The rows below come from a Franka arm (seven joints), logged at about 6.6 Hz.
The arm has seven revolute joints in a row. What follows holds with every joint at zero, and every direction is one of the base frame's. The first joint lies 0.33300 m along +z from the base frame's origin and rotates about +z. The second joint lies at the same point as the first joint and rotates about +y. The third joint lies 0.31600 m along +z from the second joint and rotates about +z. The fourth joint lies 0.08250 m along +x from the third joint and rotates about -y. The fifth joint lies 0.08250 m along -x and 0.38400 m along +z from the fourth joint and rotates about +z. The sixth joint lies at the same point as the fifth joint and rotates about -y. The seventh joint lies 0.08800 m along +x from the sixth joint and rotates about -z. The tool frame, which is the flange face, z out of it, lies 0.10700 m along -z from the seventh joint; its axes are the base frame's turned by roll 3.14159, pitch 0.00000 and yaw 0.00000 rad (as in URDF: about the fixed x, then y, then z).
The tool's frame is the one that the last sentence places.
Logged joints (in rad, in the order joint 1, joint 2, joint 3, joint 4, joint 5, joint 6, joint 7), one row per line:
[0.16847, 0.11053, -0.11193, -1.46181, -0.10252, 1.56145, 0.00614]
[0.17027, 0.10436, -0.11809, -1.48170, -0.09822, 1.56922, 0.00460]
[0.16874, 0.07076, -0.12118, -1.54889, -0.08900, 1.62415, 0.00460]
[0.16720, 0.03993, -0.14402, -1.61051, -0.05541, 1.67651, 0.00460]
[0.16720, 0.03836, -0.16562, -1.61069, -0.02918, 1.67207, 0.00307]
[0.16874, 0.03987, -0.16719, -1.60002, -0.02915, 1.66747, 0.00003]
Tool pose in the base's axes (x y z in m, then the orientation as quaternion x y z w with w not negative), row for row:
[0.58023, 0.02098, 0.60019, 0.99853, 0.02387, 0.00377, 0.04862]
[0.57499, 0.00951, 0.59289, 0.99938, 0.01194, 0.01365, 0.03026]
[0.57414, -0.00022, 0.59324, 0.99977, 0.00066, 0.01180, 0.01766]
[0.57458, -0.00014, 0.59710, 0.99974, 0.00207, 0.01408, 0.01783]
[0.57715, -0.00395, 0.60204, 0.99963, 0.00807, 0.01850, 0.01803]
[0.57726, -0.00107, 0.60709, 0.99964, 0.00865, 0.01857, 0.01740]
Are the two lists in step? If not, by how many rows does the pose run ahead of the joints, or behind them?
The pose runs 2 rows ahead of the joints: the pose in row i belongs to the joints in row i + 2.
